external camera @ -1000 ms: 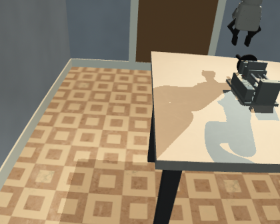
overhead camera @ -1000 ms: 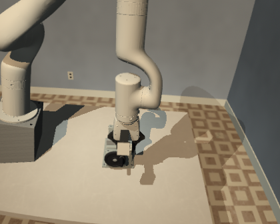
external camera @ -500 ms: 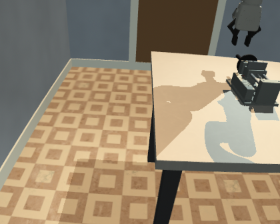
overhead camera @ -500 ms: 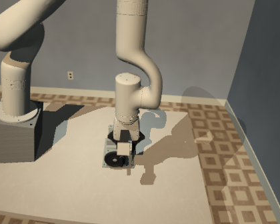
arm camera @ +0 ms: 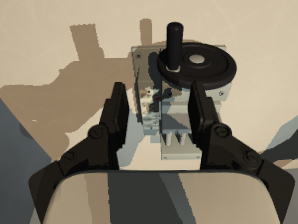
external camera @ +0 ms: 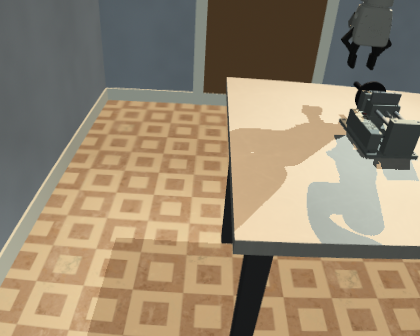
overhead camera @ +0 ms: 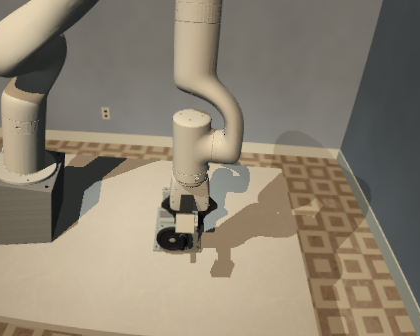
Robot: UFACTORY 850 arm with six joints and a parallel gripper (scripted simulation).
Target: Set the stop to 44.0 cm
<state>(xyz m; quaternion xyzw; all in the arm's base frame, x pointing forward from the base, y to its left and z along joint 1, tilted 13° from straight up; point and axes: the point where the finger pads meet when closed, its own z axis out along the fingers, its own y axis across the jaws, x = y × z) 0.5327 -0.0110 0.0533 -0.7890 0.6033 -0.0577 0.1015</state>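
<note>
Now: hand 8 cm above the handwheel handle, 2 cm to the left of it and 1 cm past it. The rest, counted from my hand: black handwheel (8 cm below, 2 cm behind).
</note>
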